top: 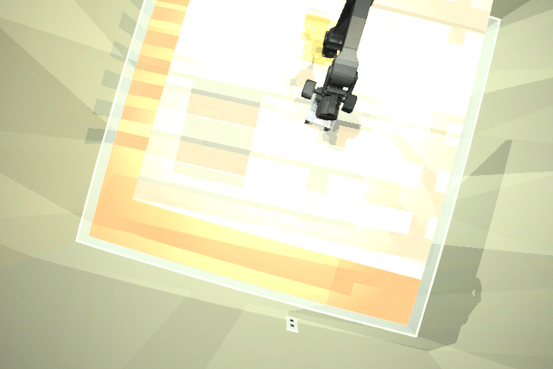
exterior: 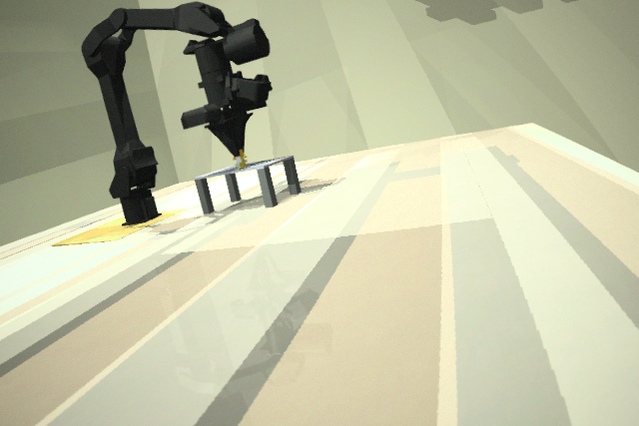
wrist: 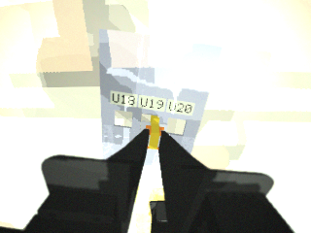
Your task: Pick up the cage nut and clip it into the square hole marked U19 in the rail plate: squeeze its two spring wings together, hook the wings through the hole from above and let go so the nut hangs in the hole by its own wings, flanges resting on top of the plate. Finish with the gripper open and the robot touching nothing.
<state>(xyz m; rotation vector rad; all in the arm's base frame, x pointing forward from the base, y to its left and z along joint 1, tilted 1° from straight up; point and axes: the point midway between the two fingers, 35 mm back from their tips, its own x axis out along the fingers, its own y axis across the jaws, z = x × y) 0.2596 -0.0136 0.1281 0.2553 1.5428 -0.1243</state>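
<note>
Now: gripper tip 10 mm above the yellow cage nut.
</note>
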